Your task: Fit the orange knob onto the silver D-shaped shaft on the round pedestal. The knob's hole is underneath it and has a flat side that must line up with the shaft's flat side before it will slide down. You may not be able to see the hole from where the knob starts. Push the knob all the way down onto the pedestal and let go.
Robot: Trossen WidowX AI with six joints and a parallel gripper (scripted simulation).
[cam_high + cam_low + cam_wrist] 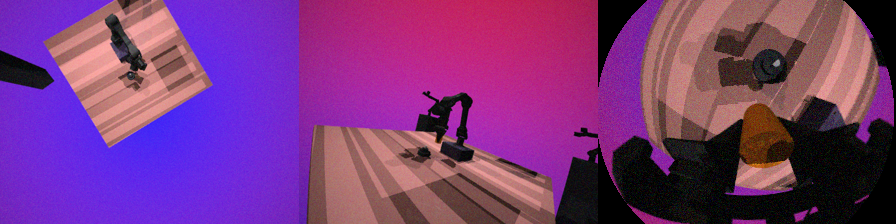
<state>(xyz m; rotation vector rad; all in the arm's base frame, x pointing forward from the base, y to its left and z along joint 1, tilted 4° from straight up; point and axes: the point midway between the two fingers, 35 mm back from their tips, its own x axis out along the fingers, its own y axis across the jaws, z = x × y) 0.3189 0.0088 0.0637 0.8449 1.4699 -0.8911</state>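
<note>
My gripper tip is 9 cm to the left of the round dark pedestal and 9 cm above it. Round my gripper tip: orange knob (3 cm above).
</note>
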